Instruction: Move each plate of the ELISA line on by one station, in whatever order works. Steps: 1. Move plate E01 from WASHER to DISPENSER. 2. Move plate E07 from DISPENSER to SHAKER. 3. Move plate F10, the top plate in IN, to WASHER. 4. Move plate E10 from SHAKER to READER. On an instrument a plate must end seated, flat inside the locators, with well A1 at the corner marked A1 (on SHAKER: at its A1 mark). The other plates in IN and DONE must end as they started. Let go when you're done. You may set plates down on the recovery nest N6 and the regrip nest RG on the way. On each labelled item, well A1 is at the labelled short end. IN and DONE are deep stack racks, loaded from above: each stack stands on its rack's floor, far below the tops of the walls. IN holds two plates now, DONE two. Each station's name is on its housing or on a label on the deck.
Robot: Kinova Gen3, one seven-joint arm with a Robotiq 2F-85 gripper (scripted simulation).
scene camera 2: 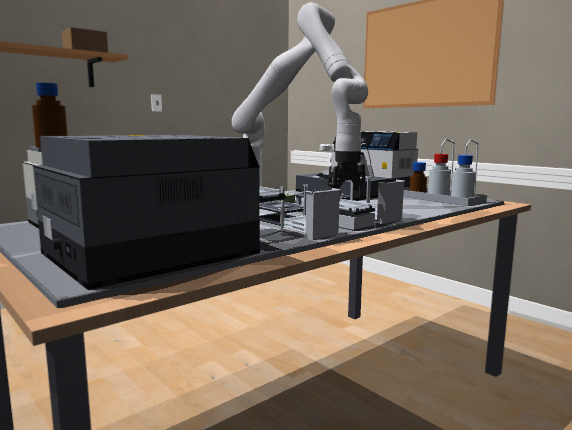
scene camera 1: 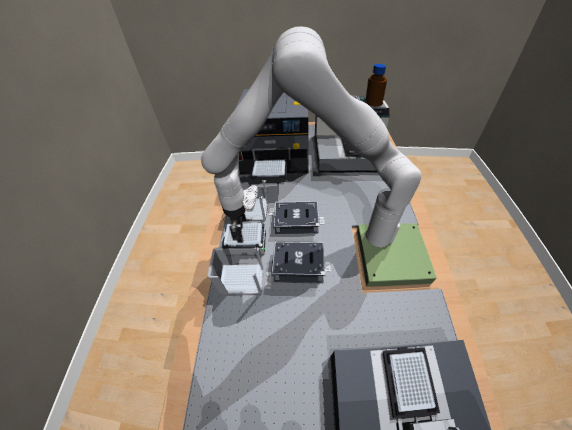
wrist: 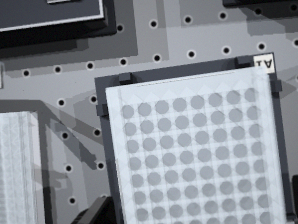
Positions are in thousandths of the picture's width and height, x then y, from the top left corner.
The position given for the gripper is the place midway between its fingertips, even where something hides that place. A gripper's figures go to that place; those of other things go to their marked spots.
Labels:
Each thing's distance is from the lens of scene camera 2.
gripper (scene camera 2: 606,464): 1.43 m
black instrument (scene camera 2: 204,487): 0.92 m

